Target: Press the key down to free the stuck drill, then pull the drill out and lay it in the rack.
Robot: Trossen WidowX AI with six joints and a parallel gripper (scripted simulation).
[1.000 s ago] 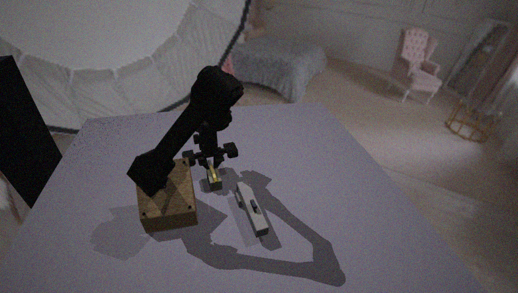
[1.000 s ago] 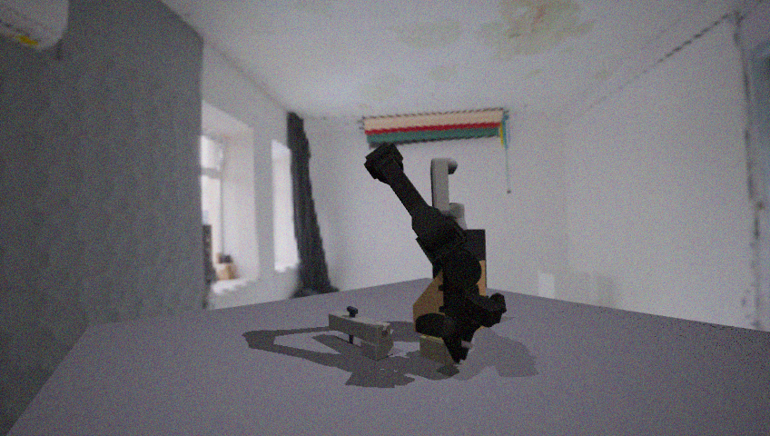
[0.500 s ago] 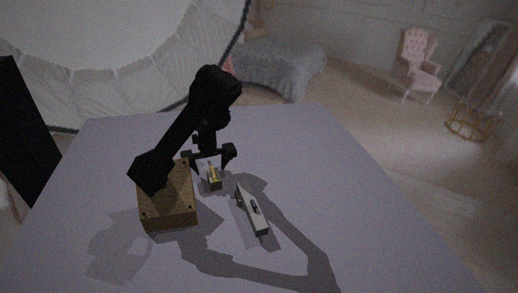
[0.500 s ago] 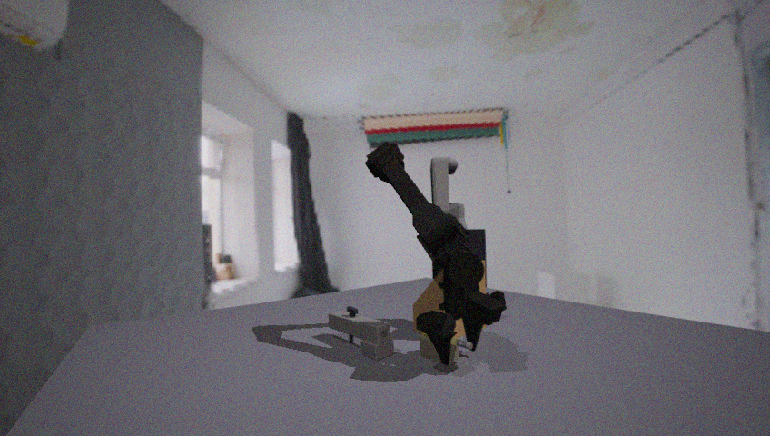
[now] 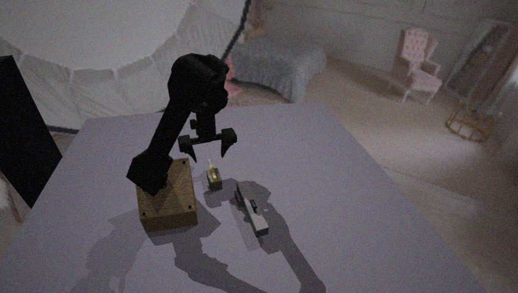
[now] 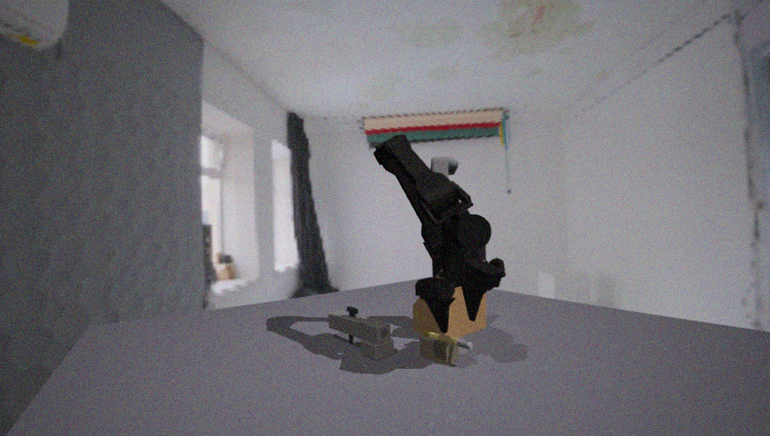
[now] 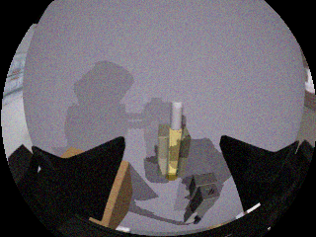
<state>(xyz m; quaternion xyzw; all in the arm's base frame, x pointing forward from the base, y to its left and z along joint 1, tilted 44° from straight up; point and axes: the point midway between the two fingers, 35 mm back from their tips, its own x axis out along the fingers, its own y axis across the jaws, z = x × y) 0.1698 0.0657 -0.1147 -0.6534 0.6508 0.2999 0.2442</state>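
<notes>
Now: gripper tip 3 cm to the left of the drill, 3 cm above it and 1 cm short of it. The rest, counted from my gripper tip: rack: 5 cm to the right, 5 cm below, 1 cm ahead; then key: 23 cm to the right, 9 cm ahead, 2 cm below.
</notes>
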